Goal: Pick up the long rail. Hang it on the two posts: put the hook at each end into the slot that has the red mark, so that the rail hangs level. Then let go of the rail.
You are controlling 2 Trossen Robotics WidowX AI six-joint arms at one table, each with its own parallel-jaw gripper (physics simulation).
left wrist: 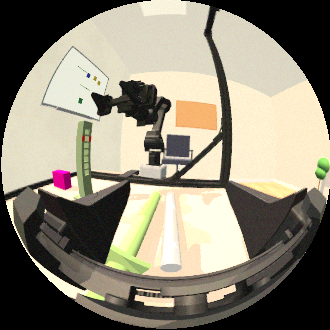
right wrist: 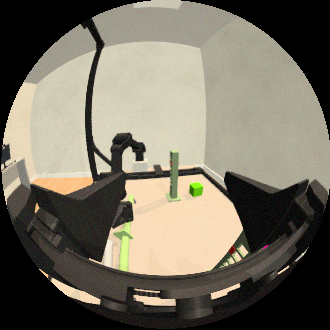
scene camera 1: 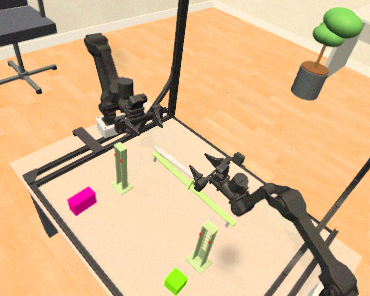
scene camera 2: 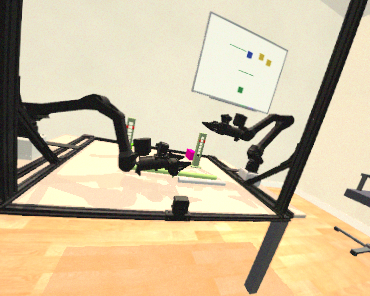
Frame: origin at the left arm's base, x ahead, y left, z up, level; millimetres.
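Where they show: left gripper, fingertip midpoint: (left wrist: 179, 185) (scene camera 1: 197, 159) (scene camera 2: 187, 159); right gripper, fingertip midpoint: (left wrist: 103, 87) (right wrist: 176, 177) (scene camera 1: 151, 130) (scene camera 2: 203, 122); left arm's base, link origin: (right wrist: 139, 159) (scene camera 2: 24, 135); right arm's base, link origin: (left wrist: 153, 164) (scene camera 1: 110, 120) (scene camera 2: 251, 171).
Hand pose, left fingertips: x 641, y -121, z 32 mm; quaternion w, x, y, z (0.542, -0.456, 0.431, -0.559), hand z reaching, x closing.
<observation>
Each offset is from my left fingertips to the centre of the thing.
The long light-green rail @[dx -35, dy +55, dz -87 mm] (scene camera 1: 207, 200) (scene camera 2: 200, 175) (left wrist: 141, 225) (right wrist: 124, 255) lies on the table, with a plate at its middle and a small hook at each end. One green post @[dx +161, dy +251, dz -2 mm] (scene camera 1: 121, 167) (scene camera 2: 200, 150) (left wrist: 84, 160) stands at the left in scene camera 1; the other post @[dx -259, dy +265, dz -2 mm] (scene camera 1: 204, 246) (scene camera 2: 131, 131) (right wrist: 174, 175) stands at the lower right there. Both have red marks. My left gripper (scene camera 1: 198, 161) (scene camera 2: 186, 168) (left wrist: 179, 185) is open and empty, low beside the rail's middle. My right gripper (scene camera 1: 149, 129) (scene camera 2: 205, 126) (right wrist: 176, 177) is open and empty, raised beyond the rail's far end.
A white rod @[dx +105, dy +3, dz -99 mm] (scene camera 1: 172, 160) (scene camera 2: 202, 181) (left wrist: 170, 235) lies close alongside the rail. A magenta block @[dx +182, dy +416, dz -82 mm] (scene camera 1: 82, 201) (scene camera 2: 190, 154) (left wrist: 62, 179) lies near the left post in scene camera 1. A bright green cube @[dx -258, dy +379, dz -87 mm] (scene camera 1: 176, 281) (right wrist: 196, 189) lies near the other post. Black frame bars edge the table.
</observation>
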